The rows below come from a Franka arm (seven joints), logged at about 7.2 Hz.
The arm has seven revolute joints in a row. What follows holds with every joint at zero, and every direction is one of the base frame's.
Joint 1 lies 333.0 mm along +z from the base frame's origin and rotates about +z.
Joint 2 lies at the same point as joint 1 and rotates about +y.
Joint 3 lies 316.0 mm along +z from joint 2 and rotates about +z.
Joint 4 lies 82.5 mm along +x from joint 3 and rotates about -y.
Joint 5 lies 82.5 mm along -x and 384.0 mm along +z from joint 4 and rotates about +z.
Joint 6 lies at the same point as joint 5 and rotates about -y.
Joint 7 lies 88.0 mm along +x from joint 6 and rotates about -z.
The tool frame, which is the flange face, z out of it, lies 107.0 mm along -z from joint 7; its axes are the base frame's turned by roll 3.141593, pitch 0.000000 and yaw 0.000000 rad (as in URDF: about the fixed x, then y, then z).
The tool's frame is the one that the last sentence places.
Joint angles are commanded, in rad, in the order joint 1, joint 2, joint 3, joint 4, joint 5, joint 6, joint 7. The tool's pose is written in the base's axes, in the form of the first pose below.
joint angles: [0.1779, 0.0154, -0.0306, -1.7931, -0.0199, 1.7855, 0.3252]
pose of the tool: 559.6, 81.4, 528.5, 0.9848, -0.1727, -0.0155, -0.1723, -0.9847, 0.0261
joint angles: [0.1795, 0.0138, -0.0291, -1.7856, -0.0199, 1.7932, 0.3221]
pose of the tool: 560.7, 83.3, 533.6, 0.9860, -0.1665, 0.0003, -0.1664, -0.9858, 0.0207
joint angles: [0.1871, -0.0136, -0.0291, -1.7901, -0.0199, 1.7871, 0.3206]
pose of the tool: 553.4, 86.4, 546.4, 0.9874, -0.1576, 0.0160, -0.1579, -0.9873, 0.0148
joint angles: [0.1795, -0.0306, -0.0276, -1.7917, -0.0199, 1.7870, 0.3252]
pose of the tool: 550.1, 82.3, 555.1, 0.9853, -0.1683, 0.0305, -0.1686, -0.9856, 0.0095
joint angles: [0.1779, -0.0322, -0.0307, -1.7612, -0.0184, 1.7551, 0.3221]
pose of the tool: 549.5, 79.6, 567.8, 0.9849, -0.1707, 0.0302, -0.1710, -0.9852, 0.0080
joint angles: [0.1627, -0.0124, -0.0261, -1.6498, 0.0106, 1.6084, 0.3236]
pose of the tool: 546.8, 76.2, 597.3, 0.9820, -0.1863, -0.0310, -0.1865, -0.9825, -0.0011
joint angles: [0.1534, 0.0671, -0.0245, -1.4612, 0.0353, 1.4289, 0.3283]
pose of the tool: 555.3, 76.7, 626.4, 0.9754, -0.1939, -0.1047, -0.1949, -0.9808, 0.0001
